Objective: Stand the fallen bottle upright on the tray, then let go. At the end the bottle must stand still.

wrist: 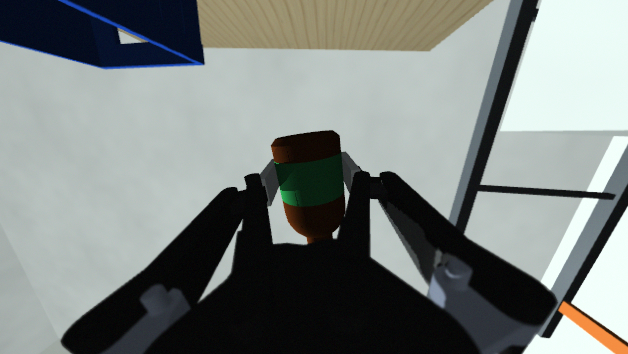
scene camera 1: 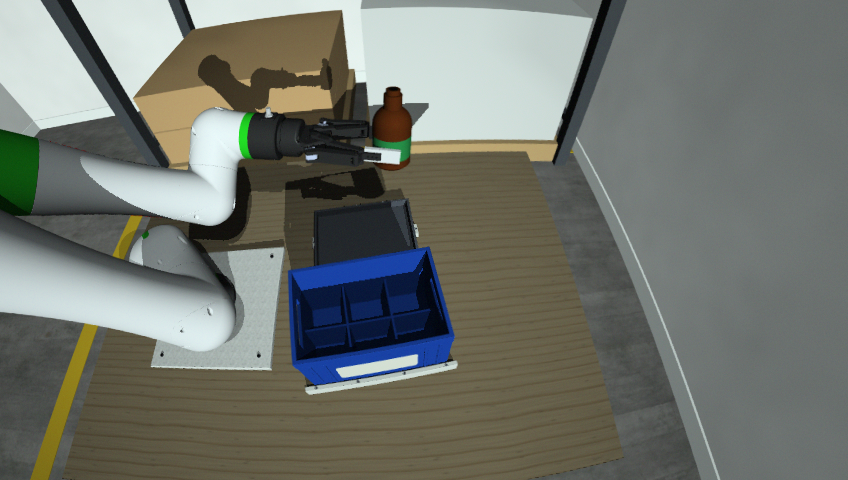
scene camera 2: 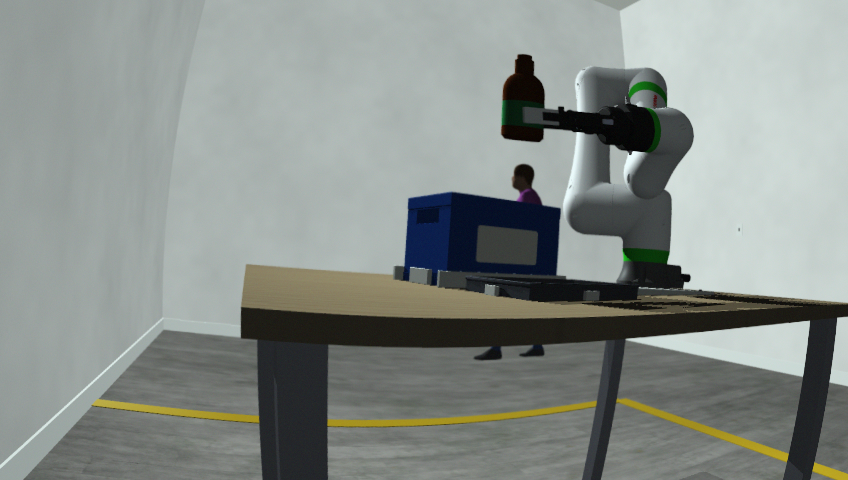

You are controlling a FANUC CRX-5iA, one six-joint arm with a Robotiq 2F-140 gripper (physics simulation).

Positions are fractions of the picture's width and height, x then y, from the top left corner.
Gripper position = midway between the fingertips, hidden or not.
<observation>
My gripper shows in the wrist view (0.49,0.47), in scene camera 1 (0.47,0.30) and in scene camera 2 (0.61,0.24). A dark tray shows in scene camera 1 (0.41,0.49) and in scene camera 2 (0.63,0.60); in the wrist view it is out of frame.
</observation>
